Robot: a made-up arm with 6 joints.
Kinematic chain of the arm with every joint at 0, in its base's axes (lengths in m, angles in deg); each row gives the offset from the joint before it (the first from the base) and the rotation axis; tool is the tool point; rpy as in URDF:
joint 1: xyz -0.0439 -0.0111 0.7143 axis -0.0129 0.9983 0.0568
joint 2: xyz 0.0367 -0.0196 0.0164 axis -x
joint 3: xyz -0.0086 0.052 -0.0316 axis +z
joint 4: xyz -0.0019 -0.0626 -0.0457 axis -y
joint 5: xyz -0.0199 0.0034 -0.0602 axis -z
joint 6: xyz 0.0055 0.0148 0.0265 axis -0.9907 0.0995 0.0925
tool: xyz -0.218 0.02 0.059 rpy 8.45 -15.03 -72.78
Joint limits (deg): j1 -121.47..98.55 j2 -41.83..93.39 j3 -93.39..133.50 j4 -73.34..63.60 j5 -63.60..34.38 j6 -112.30..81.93
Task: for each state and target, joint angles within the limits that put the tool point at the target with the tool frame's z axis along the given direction. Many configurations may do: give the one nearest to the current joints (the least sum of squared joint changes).
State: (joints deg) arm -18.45 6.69 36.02 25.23 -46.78 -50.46
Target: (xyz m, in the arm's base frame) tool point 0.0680 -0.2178 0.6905 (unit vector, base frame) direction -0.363 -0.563 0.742
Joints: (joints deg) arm -57.63 -19.71 55.42 -1.46 -33.60 -41.47
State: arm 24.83 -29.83 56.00 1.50 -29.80 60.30
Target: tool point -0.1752 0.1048 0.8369 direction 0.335 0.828 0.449
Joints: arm 38.50 -36.19 5.63 -0.06 19.47 81.93
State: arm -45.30 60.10 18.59 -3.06 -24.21 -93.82
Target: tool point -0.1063 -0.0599 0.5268 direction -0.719 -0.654 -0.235
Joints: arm -78.68 39.96 15.12 -20.05 7.50 -112.30
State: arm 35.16 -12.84 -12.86 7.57 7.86 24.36
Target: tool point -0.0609 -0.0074 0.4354 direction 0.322 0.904 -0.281
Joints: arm -15.99 30.81 -27.57 45.78 8.46 63.10
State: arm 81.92 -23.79 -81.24 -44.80 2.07 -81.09
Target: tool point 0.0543 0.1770 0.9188 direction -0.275 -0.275 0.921
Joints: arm 98.25 -41.83 -80.74 -4.87 -43.49 -111.99
